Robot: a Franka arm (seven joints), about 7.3 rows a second.
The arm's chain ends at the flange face. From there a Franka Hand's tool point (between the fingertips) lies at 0.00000 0.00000 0.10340 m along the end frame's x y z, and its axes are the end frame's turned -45 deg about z.
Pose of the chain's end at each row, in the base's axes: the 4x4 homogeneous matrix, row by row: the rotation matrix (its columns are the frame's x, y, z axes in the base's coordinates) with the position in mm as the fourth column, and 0 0 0 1 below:
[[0.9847 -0.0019 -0.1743 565.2], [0.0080 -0.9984 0.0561 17.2], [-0.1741 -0.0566 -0.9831 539.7], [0 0 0 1]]
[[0.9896 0.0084 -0.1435 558.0], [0.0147 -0.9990 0.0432 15.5], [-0.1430 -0.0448 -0.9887 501.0], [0 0 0 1]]
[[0.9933 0.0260 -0.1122 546.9], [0.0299 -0.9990 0.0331 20.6], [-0.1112 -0.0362 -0.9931 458.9], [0 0 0 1]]
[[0.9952 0.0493 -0.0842 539.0], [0.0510 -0.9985 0.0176 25.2], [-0.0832 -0.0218 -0.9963 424.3], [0 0 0 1]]
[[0.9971 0.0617 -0.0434 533.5], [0.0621 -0.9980 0.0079 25.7], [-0.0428 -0.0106 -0.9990 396.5], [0 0 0 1]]
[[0.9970 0.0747 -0.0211 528.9], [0.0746 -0.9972 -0.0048 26.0], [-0.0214 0.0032 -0.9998 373.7], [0 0 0 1]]
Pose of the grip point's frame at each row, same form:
[[0.6976 0.6949 -0.1743 547.2], [0.7116 -0.7003 0.0561 23.0], [-0.0831 -0.1631 -0.9831 438.0], [0 0 0 1]]
[[0.6938 0.7057 -0.1435 543.2], [0.7168 -0.6960 0.0432 20.0], [-0.0694 -0.1328 -0.9887 398.8], [0 0 0 1]]
[[0.6840 0.7208 -0.1122 535.3], [0.7275 -0.6853 0.0331 24.0], [-0.0530 -0.1042 -0.9931 356.2], [0 0 0 1]]
[[0.6689 0.7386 -0.0842 530.3], [0.7421 -0.6700 0.0176 27.0], [-0.0434 -0.0742 -0.9963 321.3], [0 0 0 1]]
[[0.6614 0.7487 -0.0434 529.0], [0.7496 -0.6618 0.0079 26.5], [-0.0228 -0.0378 -0.9990 293.2], [0 0 0 1]]
[[0.6522 0.7578 -0.0211 526.7], [0.7579 -0.6524 -0.0048 25.5], [-0.0174 -0.0129 -0.9998 270.3], [0 0 0 1]]

